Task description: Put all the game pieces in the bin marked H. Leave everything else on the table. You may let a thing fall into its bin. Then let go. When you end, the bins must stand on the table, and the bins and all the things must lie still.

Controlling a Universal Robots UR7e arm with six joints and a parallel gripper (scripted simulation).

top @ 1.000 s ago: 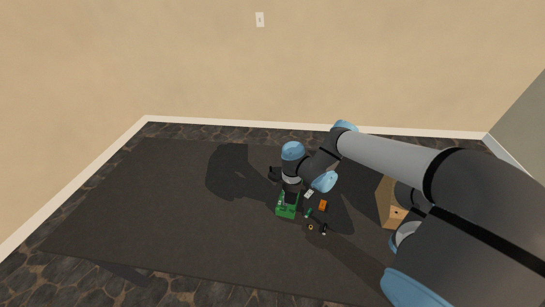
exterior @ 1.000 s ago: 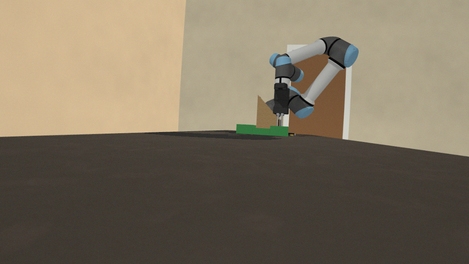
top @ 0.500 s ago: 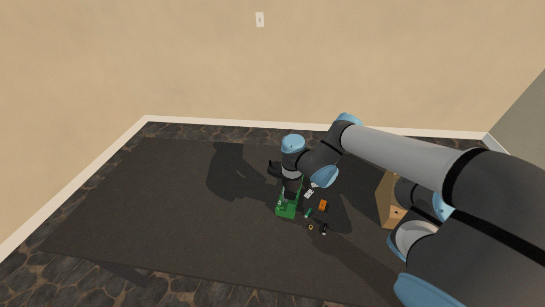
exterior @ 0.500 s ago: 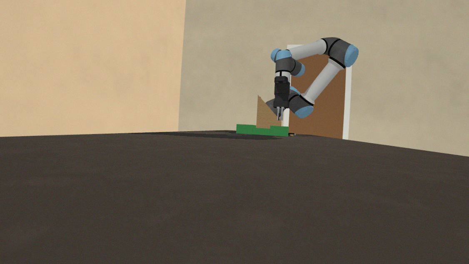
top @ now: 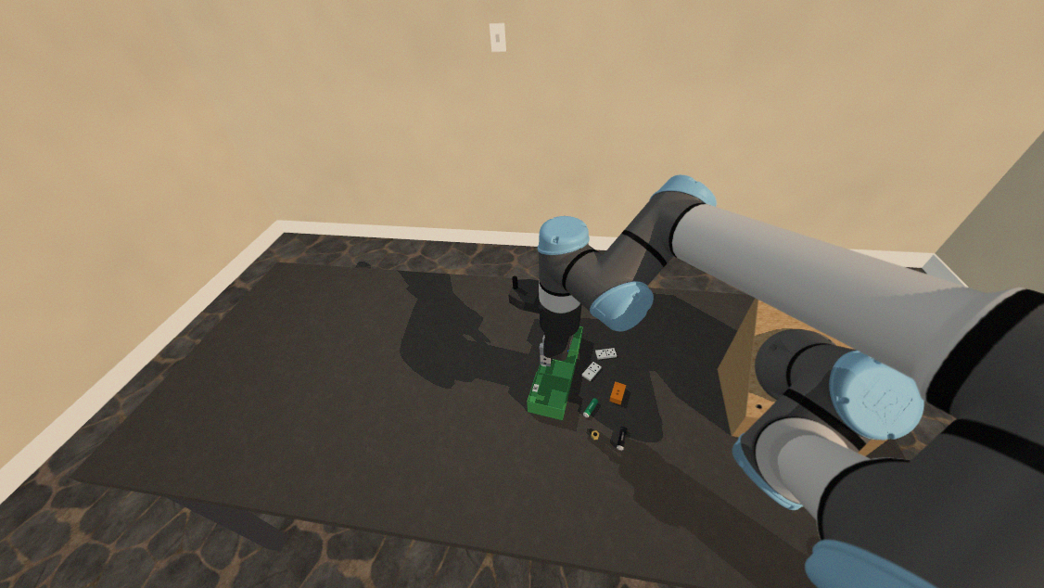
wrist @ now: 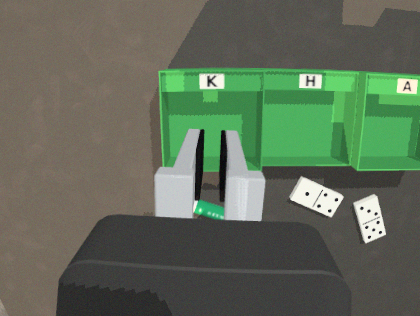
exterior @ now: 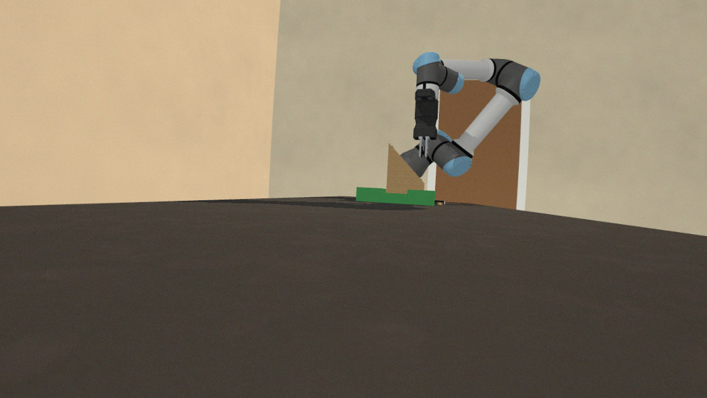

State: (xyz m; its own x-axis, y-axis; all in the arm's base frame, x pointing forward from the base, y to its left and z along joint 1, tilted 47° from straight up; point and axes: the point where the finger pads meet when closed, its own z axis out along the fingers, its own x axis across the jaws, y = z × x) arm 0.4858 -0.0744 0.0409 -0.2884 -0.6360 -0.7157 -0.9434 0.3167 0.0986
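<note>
My hand is 150 mm above the green bin marked K, 80 mm to the left of it and 30 mm past it. The rest, counted from my hand: yellow nut (170 mm below, 110 mm behind, 90 mm to the left); orange block (170 mm behind, 160 mm below, 20 mm to the right); green cylinder (160 mm below, 100 mm behind, 20 mm to the left).
</note>
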